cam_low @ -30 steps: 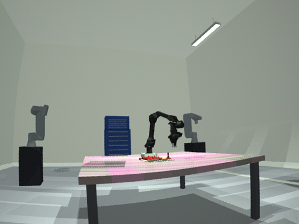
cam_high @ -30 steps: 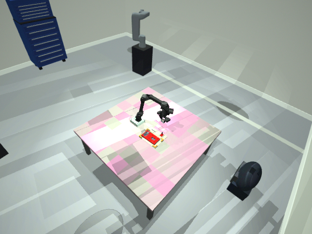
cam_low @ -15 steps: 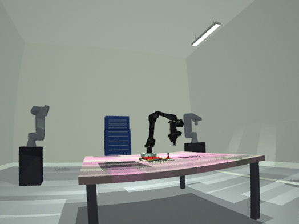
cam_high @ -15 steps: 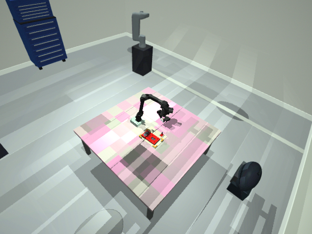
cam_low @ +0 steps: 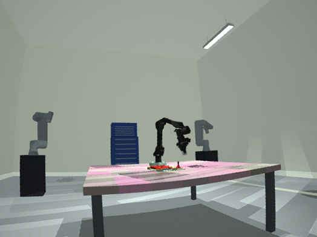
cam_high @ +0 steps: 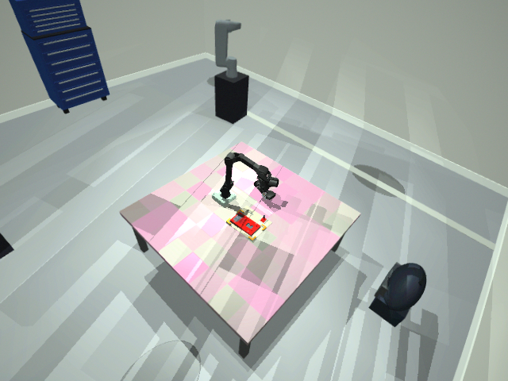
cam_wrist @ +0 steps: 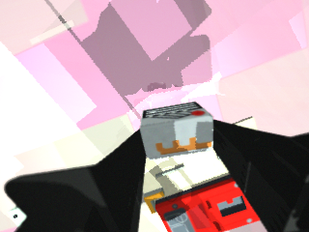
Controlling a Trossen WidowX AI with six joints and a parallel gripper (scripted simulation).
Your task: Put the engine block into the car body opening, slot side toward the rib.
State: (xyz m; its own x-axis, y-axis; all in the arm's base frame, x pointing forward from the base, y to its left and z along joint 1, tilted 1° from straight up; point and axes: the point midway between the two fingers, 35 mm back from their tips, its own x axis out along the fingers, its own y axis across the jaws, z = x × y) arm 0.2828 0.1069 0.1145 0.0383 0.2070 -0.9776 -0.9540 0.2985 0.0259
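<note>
Right now my gripper tip is right at the grey engine block.
</note>
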